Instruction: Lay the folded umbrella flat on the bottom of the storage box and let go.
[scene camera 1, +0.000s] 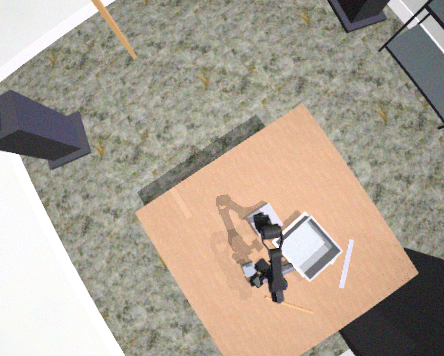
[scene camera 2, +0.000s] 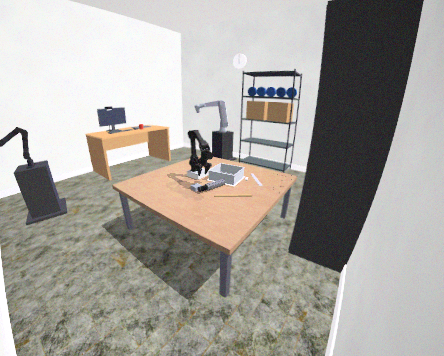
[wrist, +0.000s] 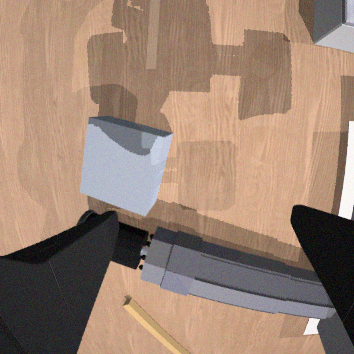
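Seen in the pictures: gripper, between the fingertips: (scene camera 2: 202, 175) (wrist: 206, 217); arm's base, origin of its link: (scene camera 1: 259, 218) (scene camera 2: 194, 170).
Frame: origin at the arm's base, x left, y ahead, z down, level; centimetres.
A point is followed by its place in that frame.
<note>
The folded umbrella (scene camera 1: 288, 268) {x 4.9, y 33.3, z 0.9 cm} (scene camera 2: 214, 185) {x -5.2, y 36.7, z 2.1 cm} (wrist: 235, 275) {x -4.0, y 32.3, z 1.0 cm} is a grey bundle with a short black handle. It lies on the table beside the storage box, its far end hidden behind the right finger in the wrist view. The storage box (scene camera 1: 325, 266) {x 24.1, y 37.8, z -4.1 cm} (scene camera 2: 235, 177) {x 15.9, y 40.8, z -0.9 cm} is an open grey box with a light rim; no umbrella shows inside it. My gripper (scene camera 1: 259, 275) (scene camera 2: 201, 172) {x -8.9, y 24.8, z -4.5 cm} (wrist: 206, 217) {x -8.9, y 24.8, z -4.5 cm} is wide open and empty, above the umbrella. In the wrist view the left finger partly covers the handle, and the shaft runs across the space between the fingers.
A pale blue-grey block (scene camera 1: 248, 269) {x -17.2, y 25.9, z 2.1 cm} (scene camera 2: 194, 187) {x -19.6, y 27.9, z 2.8 cm} (wrist: 122, 165) {x -16.2, y 26.1, z 2.1 cm} stands close to the umbrella's handle. A thin yellowish stick (scene camera 1: 295, 306) {x 1.0, y 58.1, z 4.7 cm} (scene camera 2: 233, 196) {x -2.7, y 56.7, z 5.4 cm} (wrist: 152, 325) {x -9.3, y 49.5, z 4.8 cm} lies on the umbrella's other side. A pale flat strip (scene camera 1: 346, 264) {x 39.6, y 46.5, z 5.5 cm} (scene camera 2: 256, 179) {x 39.4, y 47.0, z 5.4 cm} lies beyond the box.
</note>
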